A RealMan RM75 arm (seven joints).
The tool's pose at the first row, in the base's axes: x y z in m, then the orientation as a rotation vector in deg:
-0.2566 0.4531 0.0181 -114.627 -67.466 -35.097
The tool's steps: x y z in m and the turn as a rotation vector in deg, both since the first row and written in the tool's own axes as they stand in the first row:
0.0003 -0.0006 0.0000 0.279 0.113 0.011
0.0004 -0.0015 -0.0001 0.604 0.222 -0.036
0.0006 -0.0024 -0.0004 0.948 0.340 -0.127
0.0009 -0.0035 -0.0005 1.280 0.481 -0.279
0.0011 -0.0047 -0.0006 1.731 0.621 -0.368
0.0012 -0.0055 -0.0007 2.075 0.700 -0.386
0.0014 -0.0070 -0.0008 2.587 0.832 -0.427
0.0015 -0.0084 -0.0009 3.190 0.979 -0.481
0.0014 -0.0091 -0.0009 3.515 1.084 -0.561
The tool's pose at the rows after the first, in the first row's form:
-0.2570 0.4535 0.0185 -114.340 -67.412 -35.001
-0.2577 0.4537 0.0190 -113.988 -67.425 -34.898
-0.2585 0.4539 0.0196 -113.595 -67.481 -34.812
-0.2593 0.4543 0.0202 -113.172 -67.586 -34.786
-0.2603 0.4547 0.0209 -112.679 -67.634 -34.645
-0.2609 0.4550 0.0213 -112.341 -67.634 -34.486
-0.2622 0.4555 0.0220 -111.825 -67.638 -34.271
-0.2633 0.4559 0.0226 -111.218 -67.654 -34.013
-0.2640 0.4561 0.0228 -110.853 -67.700 -33.923

